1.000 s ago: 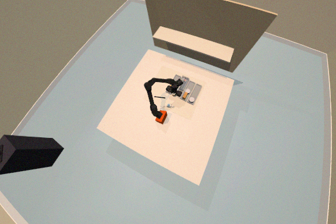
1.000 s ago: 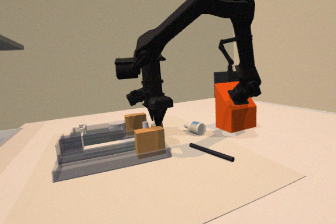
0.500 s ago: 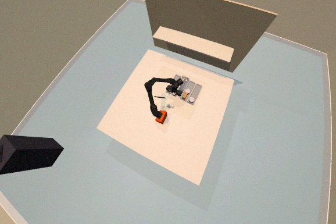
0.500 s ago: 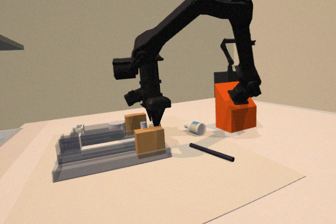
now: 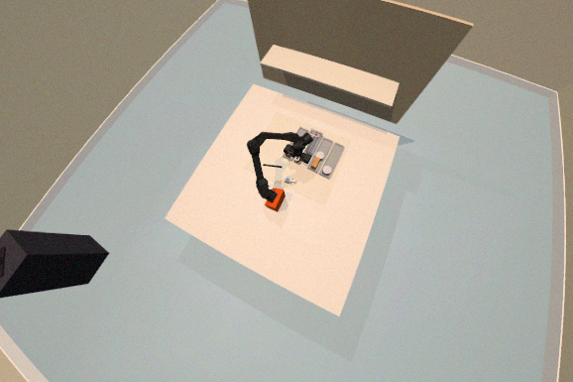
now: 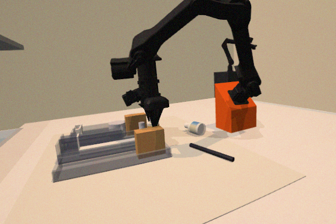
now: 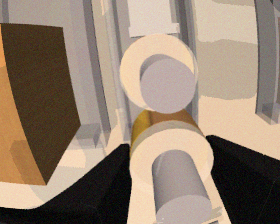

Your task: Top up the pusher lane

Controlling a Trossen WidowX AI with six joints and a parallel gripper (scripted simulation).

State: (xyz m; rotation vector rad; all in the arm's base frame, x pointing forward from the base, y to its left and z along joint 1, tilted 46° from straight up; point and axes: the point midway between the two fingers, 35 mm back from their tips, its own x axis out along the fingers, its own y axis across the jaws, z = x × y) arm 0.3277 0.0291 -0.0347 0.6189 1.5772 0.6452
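Right now the grey lane rack is 160 mm ahead of my gripper tip, 40 mm below it and 20 mm to the right of it. Round my gripper tip: pale pusher plate (140 mm ahead, 30 mm to the right, 10 mm below); then black rod (150 mm to the left, 110 mm behind, 50 mm below); then blue-banded jar (150 mm behind, 30 mm to the right, 30 mm below).
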